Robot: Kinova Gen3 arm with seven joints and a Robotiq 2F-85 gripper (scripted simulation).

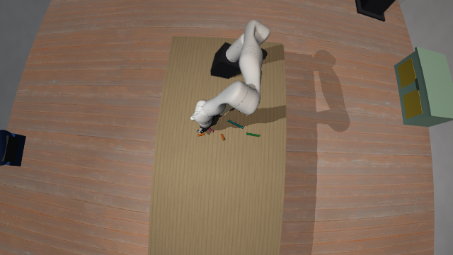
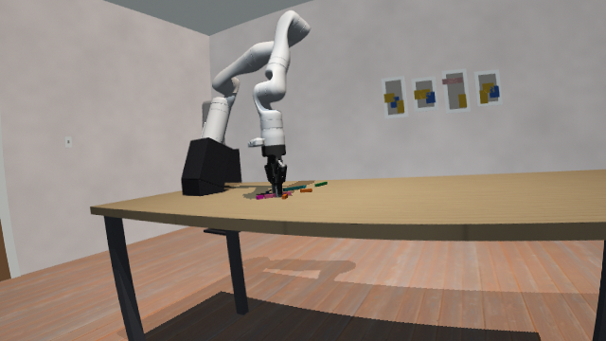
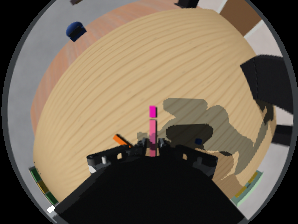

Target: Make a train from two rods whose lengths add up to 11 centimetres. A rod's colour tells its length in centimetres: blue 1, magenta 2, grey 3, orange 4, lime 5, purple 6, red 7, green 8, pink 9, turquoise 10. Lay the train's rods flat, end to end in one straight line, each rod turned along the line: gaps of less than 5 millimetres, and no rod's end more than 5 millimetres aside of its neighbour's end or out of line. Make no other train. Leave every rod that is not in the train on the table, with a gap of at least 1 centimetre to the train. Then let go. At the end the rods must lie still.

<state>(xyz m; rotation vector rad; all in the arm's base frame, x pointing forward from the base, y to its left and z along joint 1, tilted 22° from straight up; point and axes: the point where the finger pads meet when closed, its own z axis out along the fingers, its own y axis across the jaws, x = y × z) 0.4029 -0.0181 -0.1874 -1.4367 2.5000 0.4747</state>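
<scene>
Right now the pink rod is 20 mm below my hand. From my hand the other things lie so: magenta rod 30 mm behind, 50 mm to the right, 20 mm below; turquoise rod 50 mm behind, 160 mm to the left, 20 mm below; blue rod 80 mm behind, 50 mm to the left, 20 mm below.
</scene>
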